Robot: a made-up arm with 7 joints. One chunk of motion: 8 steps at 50 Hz.
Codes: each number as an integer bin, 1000 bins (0 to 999) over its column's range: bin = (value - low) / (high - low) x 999, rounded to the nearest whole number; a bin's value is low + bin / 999 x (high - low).
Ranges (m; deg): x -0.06..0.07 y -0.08..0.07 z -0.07..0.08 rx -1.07..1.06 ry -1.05..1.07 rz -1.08..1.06
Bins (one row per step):
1: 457 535 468 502 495 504
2: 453 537 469 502 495 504
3: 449 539 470 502 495 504
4: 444 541 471 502 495 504
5: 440 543 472 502 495 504
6: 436 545 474 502 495 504
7: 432 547 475 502 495 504
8: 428 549 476 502 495 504
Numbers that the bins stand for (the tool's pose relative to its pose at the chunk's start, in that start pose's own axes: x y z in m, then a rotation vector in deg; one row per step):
1: -0.0005 0.0003 0.0003 0.00 0.00 0.00
2: -0.0011 0.0006 0.0004 0.00 0.00 0.00
3: -0.0016 0.0009 0.0006 0.00 0.00 0.00
4: -0.0022 0.0012 0.0007 0.00 0.00 0.00
5: -0.0027 0.0015 0.0009 0.00 0.00 0.00
6: -0.0033 0.0018 0.0012 0.00 0.00 0.00
7: -0.0038 0.0021 0.0013 0.00 0.00 0.00
8: -0.0043 0.0024 0.0015 0.00 0.00 0.00

